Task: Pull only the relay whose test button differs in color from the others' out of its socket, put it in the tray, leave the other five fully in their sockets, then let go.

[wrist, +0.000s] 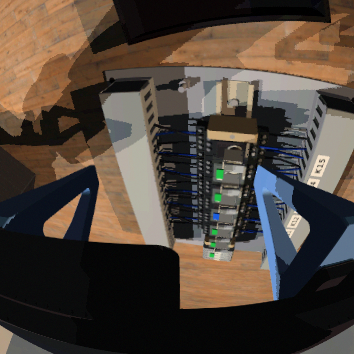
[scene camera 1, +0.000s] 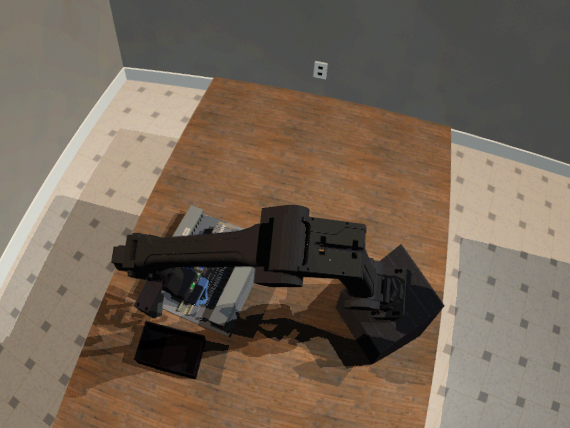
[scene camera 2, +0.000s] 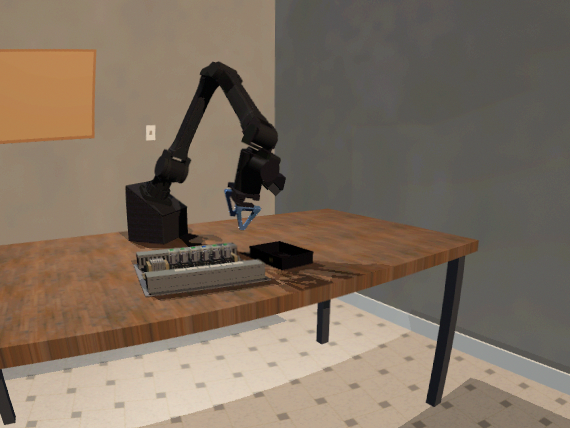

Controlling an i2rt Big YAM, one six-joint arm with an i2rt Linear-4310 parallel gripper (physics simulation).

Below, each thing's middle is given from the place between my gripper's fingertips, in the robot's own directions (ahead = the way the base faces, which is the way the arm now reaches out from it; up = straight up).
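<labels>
I find the tan end block (wrist: 244,129) 3 cm to the right of my hand, 3 cm ahead of it and 10 cm below it. The grey panel (wrist: 281,101) is 14 cm to the right of my hand, 1 cm ahead of it and 12 cm below it. Of these, going by their middles, the tan end block is the nearest to my hand.
</labels>
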